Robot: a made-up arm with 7 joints.
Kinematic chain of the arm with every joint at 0, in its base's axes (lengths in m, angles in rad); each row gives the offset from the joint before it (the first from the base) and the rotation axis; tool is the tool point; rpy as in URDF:
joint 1: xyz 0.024 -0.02 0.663 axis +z
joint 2: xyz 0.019 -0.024 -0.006 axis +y
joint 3: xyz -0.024 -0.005 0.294 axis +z
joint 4: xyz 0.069 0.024 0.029 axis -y
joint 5: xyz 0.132 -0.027 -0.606 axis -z
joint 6: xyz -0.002 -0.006 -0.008 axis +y
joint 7: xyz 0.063 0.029 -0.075 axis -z
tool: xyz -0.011 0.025 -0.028 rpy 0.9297 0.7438 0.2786
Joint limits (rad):
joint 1: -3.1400..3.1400
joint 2: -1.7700..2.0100
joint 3: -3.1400..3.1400
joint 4: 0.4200..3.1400
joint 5: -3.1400..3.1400
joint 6: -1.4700..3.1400
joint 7: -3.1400..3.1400
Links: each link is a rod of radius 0.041 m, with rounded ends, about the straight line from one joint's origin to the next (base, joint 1, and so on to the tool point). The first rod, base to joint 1, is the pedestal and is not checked.
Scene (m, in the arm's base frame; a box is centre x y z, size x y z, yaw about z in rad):
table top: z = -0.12
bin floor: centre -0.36 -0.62 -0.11 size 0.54 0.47 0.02 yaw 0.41
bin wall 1: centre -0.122 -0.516 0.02 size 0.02 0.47 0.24 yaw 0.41
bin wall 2: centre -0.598 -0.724 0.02 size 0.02 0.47 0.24 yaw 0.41
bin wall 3: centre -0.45 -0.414 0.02 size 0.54 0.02 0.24 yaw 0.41
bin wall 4: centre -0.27 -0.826 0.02 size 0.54 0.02 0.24 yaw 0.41
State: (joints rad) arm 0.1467 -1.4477 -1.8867 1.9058 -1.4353 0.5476 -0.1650
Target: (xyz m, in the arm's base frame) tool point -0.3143 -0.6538 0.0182
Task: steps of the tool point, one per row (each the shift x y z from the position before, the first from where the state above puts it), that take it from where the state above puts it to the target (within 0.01 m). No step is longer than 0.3 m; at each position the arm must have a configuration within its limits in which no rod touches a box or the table.
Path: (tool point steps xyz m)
1: 0.0731 0.0644 -0.2487
2: 0.1268 0.1063 -0.2101

